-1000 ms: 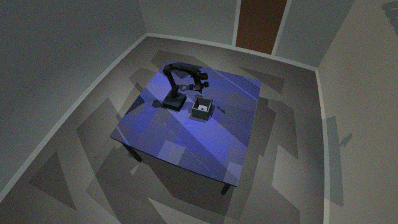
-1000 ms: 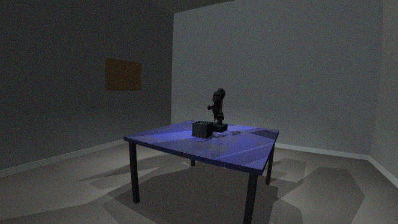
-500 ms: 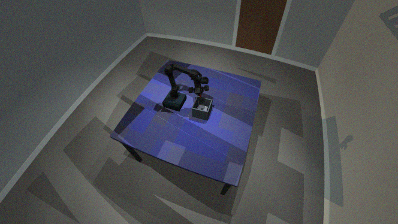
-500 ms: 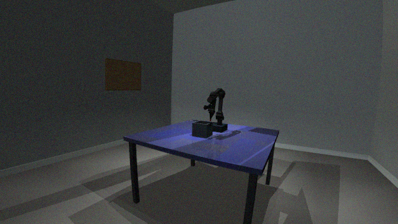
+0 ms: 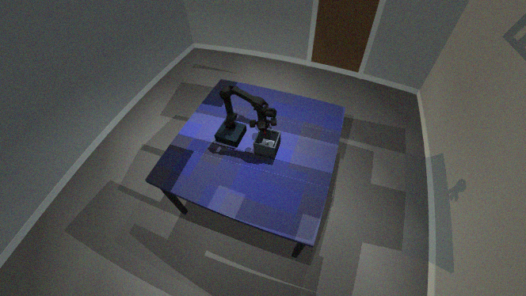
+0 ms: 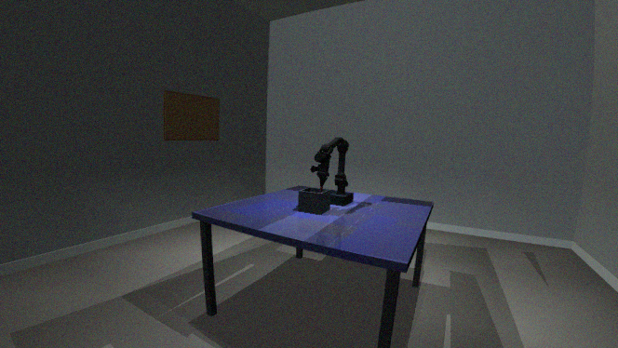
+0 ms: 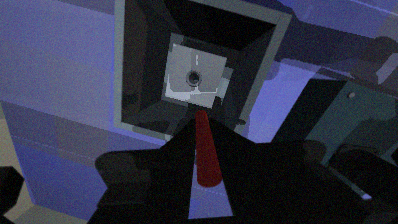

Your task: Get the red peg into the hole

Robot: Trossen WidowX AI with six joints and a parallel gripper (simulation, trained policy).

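The pale plate lies 20 mm ahead of my gripper tip, 40 mm to the right of it and 110 mm below it. From my gripper tip the other things lie so: red peg: 20 mm above.
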